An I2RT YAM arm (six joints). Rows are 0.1 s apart.
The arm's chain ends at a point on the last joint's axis. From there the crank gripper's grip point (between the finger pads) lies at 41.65 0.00 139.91 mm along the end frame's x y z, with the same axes.
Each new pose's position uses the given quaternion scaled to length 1; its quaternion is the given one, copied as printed.
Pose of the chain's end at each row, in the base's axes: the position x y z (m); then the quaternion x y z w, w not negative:
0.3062, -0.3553, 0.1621, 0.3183, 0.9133, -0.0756, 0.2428
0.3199, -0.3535, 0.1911, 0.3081, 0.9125, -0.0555, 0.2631
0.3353, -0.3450, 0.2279, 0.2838, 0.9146, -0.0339, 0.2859
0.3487, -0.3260, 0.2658, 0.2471, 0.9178, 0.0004, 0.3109
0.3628, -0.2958, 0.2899, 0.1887, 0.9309, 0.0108, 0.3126
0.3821, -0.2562, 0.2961, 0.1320, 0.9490, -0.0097, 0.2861
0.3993, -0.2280, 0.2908, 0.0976, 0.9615, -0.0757, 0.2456
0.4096, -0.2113, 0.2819, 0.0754, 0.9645, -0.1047, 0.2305
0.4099, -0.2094, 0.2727, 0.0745, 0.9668, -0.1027, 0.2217
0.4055, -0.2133, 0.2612, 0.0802, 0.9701, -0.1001, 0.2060
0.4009, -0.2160, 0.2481, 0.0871, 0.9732, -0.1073, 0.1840
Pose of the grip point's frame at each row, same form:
0.3332, -0.3736, 0.0198, 0.3183, 0.9133, -0.0756, 0.2428
0.3543, -0.3682, 0.0500, 0.3081, 0.9125, -0.0555, 0.2631
0.3777, -0.3556, 0.0886, 0.2838, 0.9146, -0.0339, 0.2859
0.4001, -0.3285, 0.1292, 0.2471, 0.9178, 0.0004, 0.3109
0.4143, -0.2946, 0.1533, 0.1887, 0.9309, 0.0108, 0.3126
0.4243, -0.2591, 0.1564, 0.1320, 0.9490, -0.0097, 0.2861
0.4275, -0.2488, 0.1491, 0.0976, 0.9615, -0.0757, 0.2456
0.4328, -0.2404, 0.1407, 0.0754, 0.9645, -0.1047, 0.2305
0.4306, -0.2377, 0.1310, 0.0745, 0.9668, -0.1027, 0.2217
0.4216, -0.2403, 0.1187, 0.0802, 0.9701, -0.1001, 0.2060
0.4102, -0.2443, 0.1052, 0.0871, 0.9732, -0.1073, 0.1840

